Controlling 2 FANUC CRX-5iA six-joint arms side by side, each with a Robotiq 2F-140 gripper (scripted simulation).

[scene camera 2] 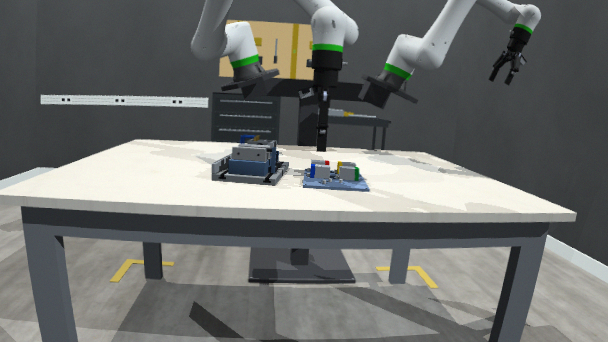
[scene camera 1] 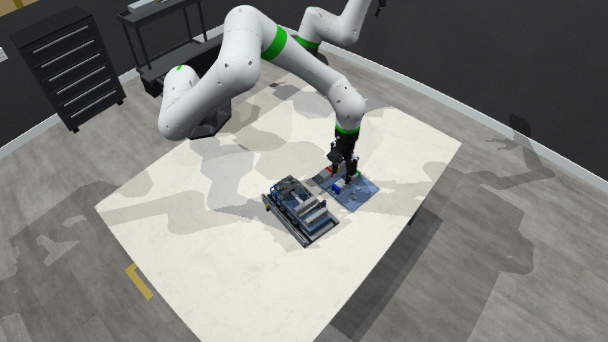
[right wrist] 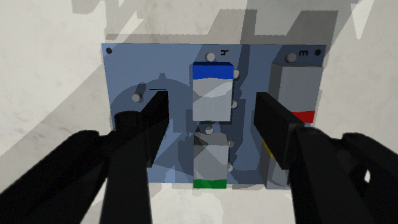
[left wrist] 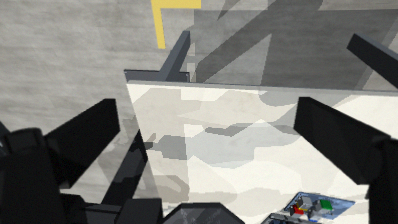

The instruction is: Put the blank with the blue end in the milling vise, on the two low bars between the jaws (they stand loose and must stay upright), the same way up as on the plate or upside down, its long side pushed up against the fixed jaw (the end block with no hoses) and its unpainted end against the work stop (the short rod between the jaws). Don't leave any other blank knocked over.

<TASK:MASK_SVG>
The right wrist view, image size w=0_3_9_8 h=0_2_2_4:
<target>my right gripper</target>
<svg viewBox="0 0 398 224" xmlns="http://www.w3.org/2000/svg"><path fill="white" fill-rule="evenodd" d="M256 93L253 124L282 170L289 170L287 185L290 183L295 224L398 224L397 153L361 133L349 132L343 133L342 139L331 138L319 128L305 125L303 121L267 92ZM367 170L370 174L369 183L365 180ZM168 91L158 91L141 112L123 111L115 114L115 128L108 135L100 136L96 130L83 130L68 137L0 193L0 224L80 224L106 178L107 182L99 224L153 224L147 168L152 168L169 124Z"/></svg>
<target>blue-ended blank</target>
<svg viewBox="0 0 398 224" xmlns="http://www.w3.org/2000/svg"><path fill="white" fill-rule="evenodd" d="M194 62L193 121L230 121L234 66L230 62Z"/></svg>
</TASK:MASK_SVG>
